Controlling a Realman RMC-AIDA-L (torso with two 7-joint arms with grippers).
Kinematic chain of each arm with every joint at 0, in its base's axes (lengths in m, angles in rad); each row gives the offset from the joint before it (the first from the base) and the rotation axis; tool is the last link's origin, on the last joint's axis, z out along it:
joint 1: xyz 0 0 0.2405 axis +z
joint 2: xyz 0 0 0 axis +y
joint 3: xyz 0 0 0.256 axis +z
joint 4: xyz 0 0 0 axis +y
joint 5: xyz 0 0 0.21 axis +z
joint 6: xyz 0 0 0 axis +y
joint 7: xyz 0 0 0.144 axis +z
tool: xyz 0 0 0
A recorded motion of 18 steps. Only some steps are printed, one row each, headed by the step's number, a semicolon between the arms.
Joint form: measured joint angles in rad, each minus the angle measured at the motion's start. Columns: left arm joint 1, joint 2, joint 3, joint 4, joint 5, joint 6, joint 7; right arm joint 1, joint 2, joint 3, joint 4, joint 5, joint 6, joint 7.
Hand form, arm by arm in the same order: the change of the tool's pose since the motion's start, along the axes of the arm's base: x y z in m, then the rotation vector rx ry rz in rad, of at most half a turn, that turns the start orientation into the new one. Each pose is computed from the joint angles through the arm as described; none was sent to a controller.
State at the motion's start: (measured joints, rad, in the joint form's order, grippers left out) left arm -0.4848 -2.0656 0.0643 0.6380 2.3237 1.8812 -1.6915; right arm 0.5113 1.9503 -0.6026 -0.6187 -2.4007 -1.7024 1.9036
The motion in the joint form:
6: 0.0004 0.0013 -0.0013 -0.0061 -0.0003 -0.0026 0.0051; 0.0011 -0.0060 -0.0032 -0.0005 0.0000 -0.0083 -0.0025
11: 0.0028 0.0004 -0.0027 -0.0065 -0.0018 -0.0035 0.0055; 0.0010 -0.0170 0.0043 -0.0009 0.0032 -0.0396 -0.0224
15: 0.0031 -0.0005 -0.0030 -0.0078 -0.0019 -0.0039 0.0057; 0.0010 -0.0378 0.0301 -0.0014 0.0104 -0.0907 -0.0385
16: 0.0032 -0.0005 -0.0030 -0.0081 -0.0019 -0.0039 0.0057; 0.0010 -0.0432 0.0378 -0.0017 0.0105 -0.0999 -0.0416
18: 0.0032 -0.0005 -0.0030 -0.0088 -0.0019 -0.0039 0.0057; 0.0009 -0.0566 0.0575 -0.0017 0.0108 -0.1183 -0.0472
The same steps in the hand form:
6: -0.0003 0.0000 -0.0004 0.0026 -0.0009 -0.0006; -0.0001 0.0000 0.0024 -0.0053 -0.0021 0.0065
11: -0.0009 -0.0006 -0.0006 0.0050 -0.0027 0.0026; -0.0012 -0.0018 0.0078 -0.0125 0.0113 0.0295
15: -0.0008 -0.0008 -0.0012 0.0045 -0.0045 0.0032; -0.0029 -0.0036 0.0193 -0.0120 0.0402 0.0477
16: -0.0008 -0.0008 -0.0012 0.0044 -0.0047 0.0034; -0.0028 -0.0037 0.0223 -0.0091 0.0443 0.0503
18: -0.0008 -0.0009 -0.0014 0.0040 -0.0053 0.0034; -0.0022 -0.0037 0.0298 0.0013 0.0526 0.0535

